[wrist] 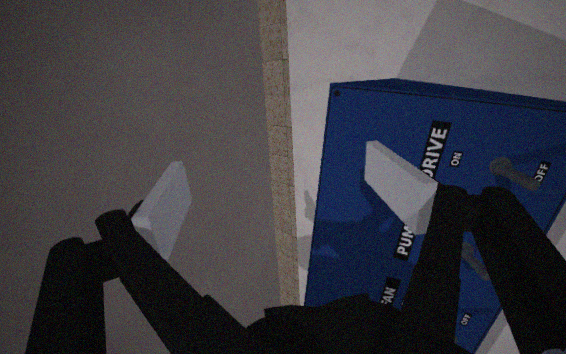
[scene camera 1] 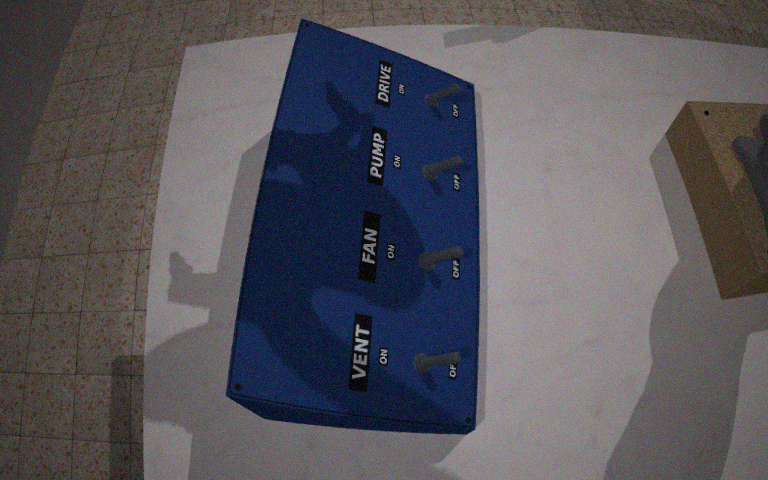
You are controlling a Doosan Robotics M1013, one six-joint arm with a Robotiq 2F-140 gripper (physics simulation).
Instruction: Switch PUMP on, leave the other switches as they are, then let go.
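Places are measured from the arm's base along level axes (x ahead, y left, z up), in millimetres.
Pixels of known places: gripper, fingertip midpoint: [wrist: 278, 170].
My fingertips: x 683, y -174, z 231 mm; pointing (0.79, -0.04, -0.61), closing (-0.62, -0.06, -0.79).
Note:
Behind a point stands the place of what it marks.
A blue switch panel [scene camera 1: 317, 62] @(x 732, y -146, z 57 mm) [wrist: 370, 115] @(x 712, y -187, z 50 mm) carries four grey levers. The PUMP lever [scene camera 1: 443, 168] @(x 577, y -11, z 4 mm) [wrist: 475, 261] @(x 575, y -22, z 7 mm) leans toward its OFF label; in the wrist view it is partly hidden behind a gripper link. The DRIVE lever [scene camera 1: 444, 96] @(x 564, y -131, z 2 mm) [wrist: 515, 174] @(x 564, y -139, z 10 mm), FAN lever [scene camera 1: 441, 257] @(x 588, y 107, z 7 mm) and VENT lever [scene camera 1: 437, 361] @(x 599, y 225, z 8 mm) also lean toward OFF. My gripper [wrist: 278, 170] @(x 683, y -174, z 231 mm) is wide open with nothing between its pale fingertips. In the wrist view one fingertip shows in front of the panel near the DRIVE and PUMP labels, the other off to the panel's left. The gripper itself does not show in the scene view.
The panel stands on a white table [scene camera 1: 555, 226] @(x 401, y 12, z -108 mm) [wrist: 340, 40] @(x 871, y -288, z -108 mm). A tan block [scene camera 1: 696, 215] @(x 136, y -5, z -105 mm) with a grey part on it stands at the right in the scene view. Arm shadows fall across the panel and table. Tiled floor [scene camera 1: 73, 226] lies beyond the table's left edge.

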